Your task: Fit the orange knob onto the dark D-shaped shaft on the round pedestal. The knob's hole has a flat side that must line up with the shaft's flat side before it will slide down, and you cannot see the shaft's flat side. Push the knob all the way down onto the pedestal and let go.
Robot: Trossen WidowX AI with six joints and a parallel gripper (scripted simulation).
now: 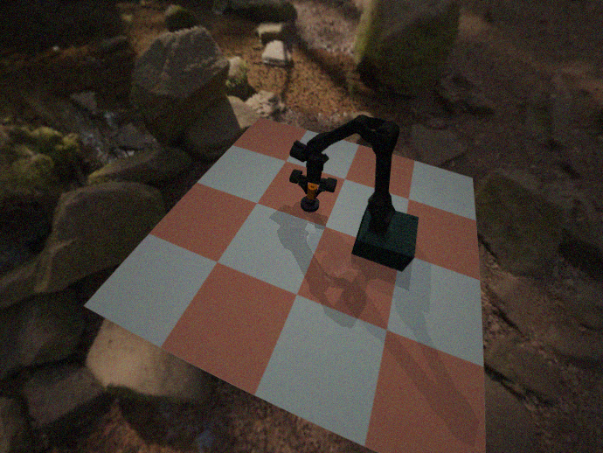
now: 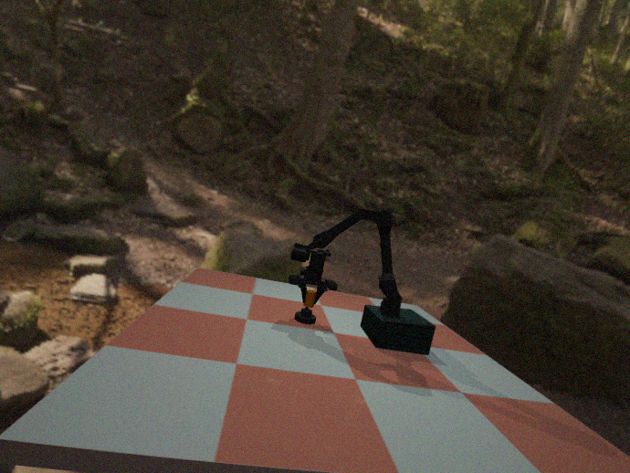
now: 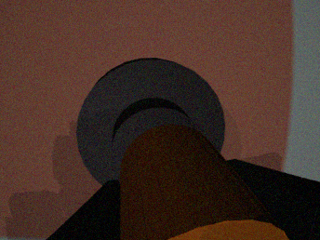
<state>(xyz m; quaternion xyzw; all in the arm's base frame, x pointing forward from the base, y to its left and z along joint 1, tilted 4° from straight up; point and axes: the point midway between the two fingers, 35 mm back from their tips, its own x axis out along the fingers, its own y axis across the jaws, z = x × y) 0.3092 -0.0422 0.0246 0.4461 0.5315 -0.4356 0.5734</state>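
Now: the orange knob 20 mm above my gripper tip. Also, from my gripper tip: round pedestal: 40 mm below.
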